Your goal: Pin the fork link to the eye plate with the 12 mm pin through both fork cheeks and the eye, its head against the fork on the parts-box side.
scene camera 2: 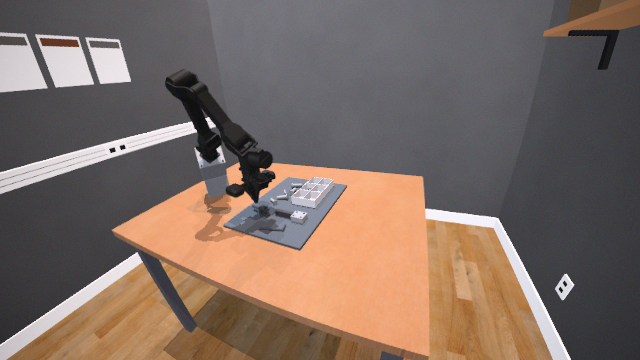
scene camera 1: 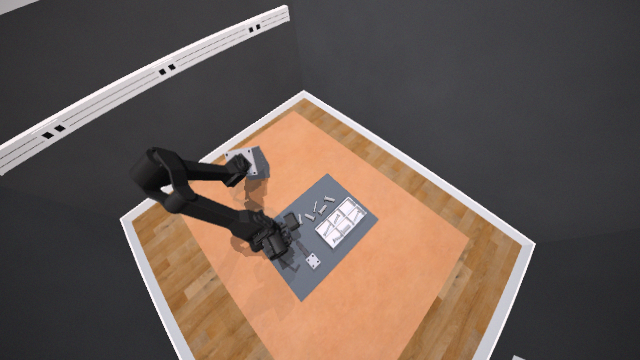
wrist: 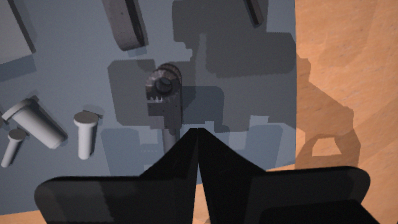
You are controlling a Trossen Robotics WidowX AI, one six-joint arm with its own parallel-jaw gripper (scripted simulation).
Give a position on a grey mat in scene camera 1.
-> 305, 280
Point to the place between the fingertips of my gripper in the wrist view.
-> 197, 134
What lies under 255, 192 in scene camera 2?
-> My gripper.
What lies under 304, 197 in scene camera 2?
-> A white parts box.
